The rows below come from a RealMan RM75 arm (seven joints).
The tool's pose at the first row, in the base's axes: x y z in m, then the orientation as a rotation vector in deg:
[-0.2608 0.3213 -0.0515 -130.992 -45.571 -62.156]
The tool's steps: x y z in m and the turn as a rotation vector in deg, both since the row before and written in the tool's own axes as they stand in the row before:
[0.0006 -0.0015 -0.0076 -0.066 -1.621 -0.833]
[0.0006 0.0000 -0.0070 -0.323 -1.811 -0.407]
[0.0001 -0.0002 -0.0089 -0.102 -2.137 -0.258]
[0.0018 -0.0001 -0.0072 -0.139 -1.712 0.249]
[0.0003 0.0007 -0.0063 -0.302 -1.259 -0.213]
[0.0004 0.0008 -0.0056 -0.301 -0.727 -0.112]
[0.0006 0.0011 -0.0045 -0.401 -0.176 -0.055]
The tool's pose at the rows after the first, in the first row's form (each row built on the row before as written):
[-0.2655 0.3177 -0.0464 -132.061 -47.202 -60.835]
[-0.2688 0.3135 -0.0418 -133.536 -48.291 -59.268]
[-0.2733 0.3082 -0.0362 -135.063 -49.387 -57.111]
[-0.2758 0.3046 -0.0302 -136.406 -49.666 -55.215]
[-0.2781 0.3005 -0.0259 -137.465 -50.314 -54.089]
[-0.2799 0.2969 -0.0219 -138.182 -50.639 -53.512]
[-0.2808 0.2938 -0.0185 -138.625 -50.667 -53.598]

